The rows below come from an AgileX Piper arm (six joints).
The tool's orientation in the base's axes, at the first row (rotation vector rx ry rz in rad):
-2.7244, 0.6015, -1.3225
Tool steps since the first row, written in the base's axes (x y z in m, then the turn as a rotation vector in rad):
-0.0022, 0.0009, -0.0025, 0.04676, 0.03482, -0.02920
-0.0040, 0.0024, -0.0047, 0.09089, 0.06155, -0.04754
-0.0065, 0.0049, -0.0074, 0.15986, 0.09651, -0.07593
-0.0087, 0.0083, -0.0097, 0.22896, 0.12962, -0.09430
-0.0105, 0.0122, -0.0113, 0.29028, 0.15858, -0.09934
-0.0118, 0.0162, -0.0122, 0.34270, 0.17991, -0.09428
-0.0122, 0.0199, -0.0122, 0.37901, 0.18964, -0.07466
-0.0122, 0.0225, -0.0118, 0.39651, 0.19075, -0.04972
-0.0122, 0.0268, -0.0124, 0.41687, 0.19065, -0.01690
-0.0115, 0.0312, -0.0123, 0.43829, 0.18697, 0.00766
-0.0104, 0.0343, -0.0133, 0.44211, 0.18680, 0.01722
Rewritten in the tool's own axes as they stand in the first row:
-0.0034, 0.0004, -0.0002, -0.00845, -0.04085, 0.05011
-0.0066, 0.0001, -0.0004, -0.00731, -0.07572, 0.09232
-0.0109, -0.0009, -0.0009, -0.00282, -0.12399, 0.15891
-0.0151, -0.0028, -0.0015, 0.00988, -0.17275, 0.21949
-0.0187, -0.0055, -0.0024, 0.02969, -0.21803, 0.26619
-0.0216, -0.0086, -0.0033, 0.05486, -0.25560, 0.30060
-0.0232, -0.0118, -0.0040, 0.08615, -0.28042, 0.31485
-0.0238, -0.0143, -0.0046, 0.11408, -0.29239, 0.31236
-0.0259, -0.0182, -0.0047, 0.14991, -0.30586, 0.30723
-0.0270, -0.0225, -0.0048, 0.18149, -0.31460, 0.30855
-0.0283, -0.0255, -0.0036, 0.19080, -0.31771, 0.30546

